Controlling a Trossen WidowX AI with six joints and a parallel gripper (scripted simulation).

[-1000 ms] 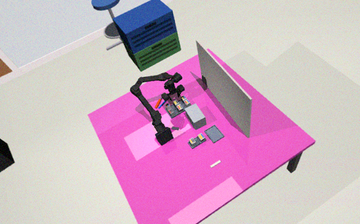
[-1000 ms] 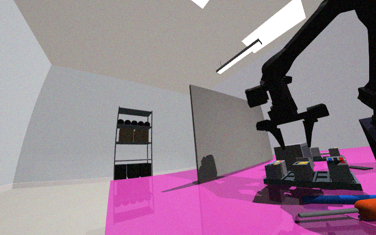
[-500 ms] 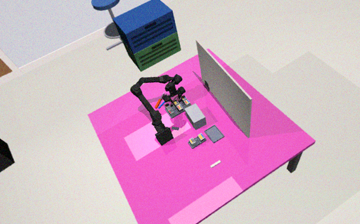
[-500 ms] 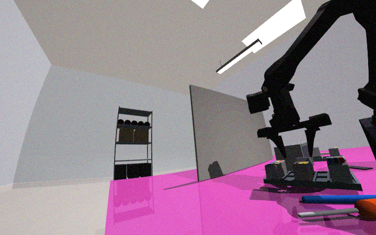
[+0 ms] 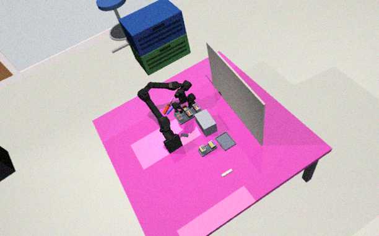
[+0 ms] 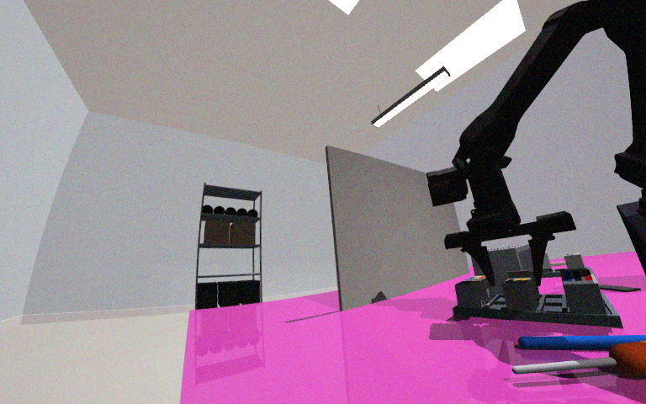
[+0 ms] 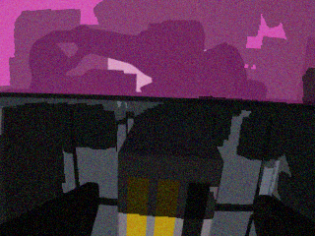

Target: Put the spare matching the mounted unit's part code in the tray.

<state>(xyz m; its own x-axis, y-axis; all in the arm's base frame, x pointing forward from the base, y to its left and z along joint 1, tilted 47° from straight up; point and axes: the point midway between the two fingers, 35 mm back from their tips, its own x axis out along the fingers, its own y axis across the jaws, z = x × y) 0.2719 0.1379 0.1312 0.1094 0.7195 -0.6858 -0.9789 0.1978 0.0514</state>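
My gripper tip is now 42 cm to the left of the flat grey tray, 4 cm above it and 3 cm short of it. Also, from my gripper tip: rack: 38 cm to the right, 11 cm behind, 4 cm below; then grey mounted unit: 22 cm to the right, 2 cm ahead, 1 cm above; then blue pen: 11 cm to the left, 6 cm behind, 4 cm below.
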